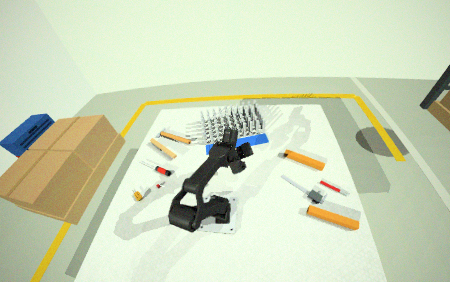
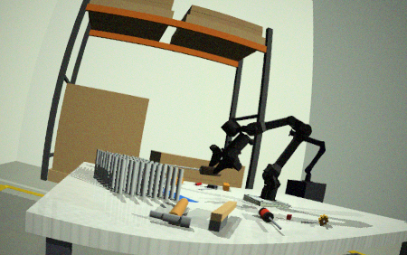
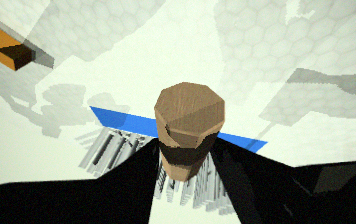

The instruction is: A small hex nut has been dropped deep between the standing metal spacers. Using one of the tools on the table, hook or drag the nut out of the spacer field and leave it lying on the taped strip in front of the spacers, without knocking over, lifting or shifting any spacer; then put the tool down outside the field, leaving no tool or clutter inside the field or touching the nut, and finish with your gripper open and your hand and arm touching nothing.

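My gripper tip is now 18 cm short of the blue taped strip and 11 cm above it. The rest, counted from my gripper tip: tiny red piece 43 cm to the left, 10 cm below, 10 cm behind; then red screwdriver 50 cm to the right, 18 cm behind, 10 cm below; then tool with thin metal rod 10 cm ahead, 2 cm to the left, 1 cm below.
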